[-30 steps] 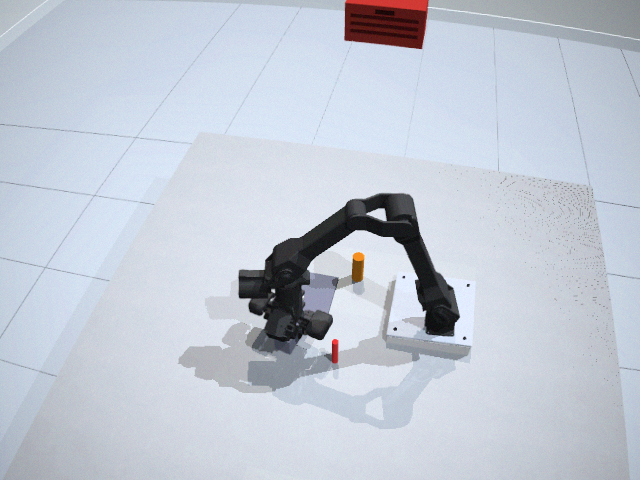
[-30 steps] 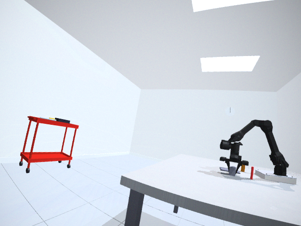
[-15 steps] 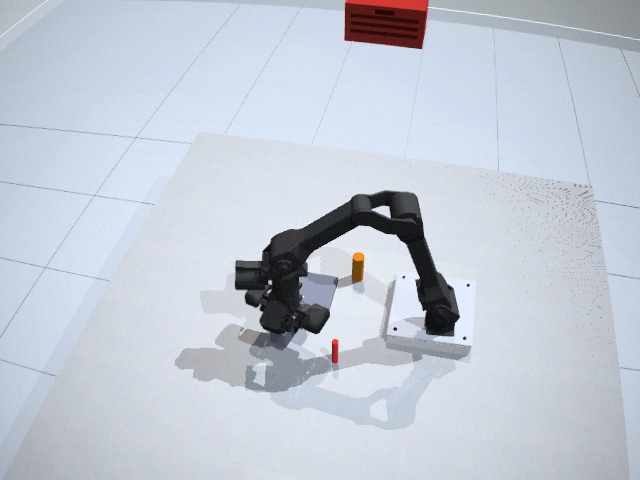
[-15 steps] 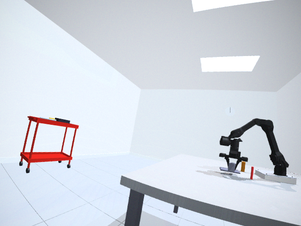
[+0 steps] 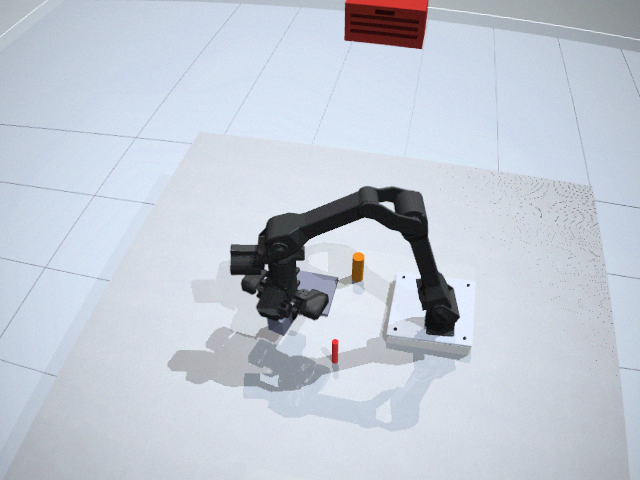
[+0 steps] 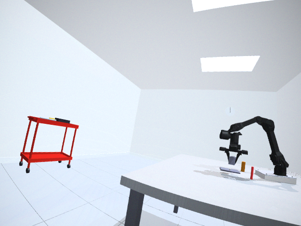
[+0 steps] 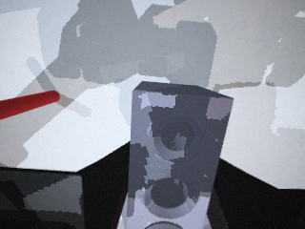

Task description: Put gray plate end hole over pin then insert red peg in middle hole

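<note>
The square base is 2 cm behind my gripper tip, 12 cm to the right of it and 7 cm below it. Also, from my gripper tip: orange cylinder (14 cm behind, 20 cm to the right, 4 cm below); then red peg (12 cm behind, 5 cm to the left, 4 cm below); then gray plate (3 cm above).
</note>
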